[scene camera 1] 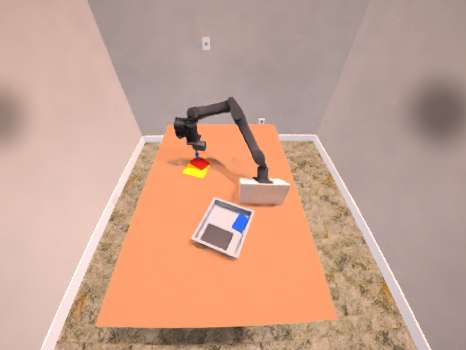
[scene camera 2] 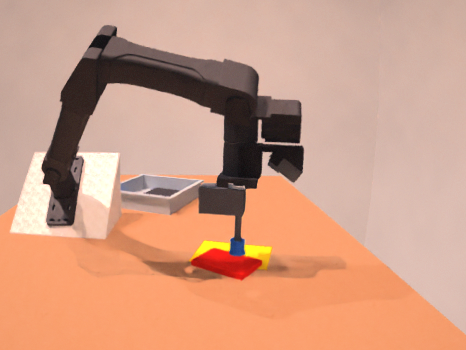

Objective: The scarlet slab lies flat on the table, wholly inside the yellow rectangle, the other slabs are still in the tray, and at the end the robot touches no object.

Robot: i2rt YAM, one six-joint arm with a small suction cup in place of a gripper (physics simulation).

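Pixels of known places: hand, tool point: (scene camera 1: 197, 156) (scene camera 2: 237, 253); arm's base, link origin: (scene camera 1: 262, 180) (scene camera 2: 65, 190).
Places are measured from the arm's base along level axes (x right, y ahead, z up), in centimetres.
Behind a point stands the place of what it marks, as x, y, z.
The scarlet slab (scene camera 1: 200, 163) {21.7, 36.9, -7.6} (scene camera 2: 225, 263) {24.3, 37.3, -7.6} lies partly on the yellow rectangle (scene camera 1: 195, 172) {14.6, 39.5, -8.6} (scene camera 2: 265, 253) {17.5, 46.2, -8.6} and sticks out past its edge on the side toward the back wall in scene camera 1. It looks flat. My blue suction cup (scene camera 1: 197, 155) (scene camera 2: 237, 247) is off and points down at the slab's edge. It overlaps that edge in scene camera 2; I cannot tell whether they touch. A dark brown slab (scene camera 1: 217, 236) {-28.0, 24.0, -7.3} (scene camera 2: 162, 192) {-28.3, 22.5, -7.3} and a blue slab (scene camera 1: 240, 223) {-21.4, 12.7, -7.4} lie apart in the grey tray (scene camera 1: 222, 216) {-16.8, 21.8, -8.3} (scene camera 2: 150, 203) {-11.0, 20.3, -6.1}.
The arm's white wedge-shaped base block (scene camera 1: 263, 193) {-9.0, 0.7, 0.7} (scene camera 2: 100, 200) {2.4, 9.5, -1.8} stands on the orange table (scene camera 1: 165, 280) {-46.5, 45.2, -8.6} (scene camera 2: 150, 310) {39.2, 24.6, -8.7} beside the tray. The arm arches from it over the table to the yellow rectangle. A grey wall rises behind the table in scene camera 1.
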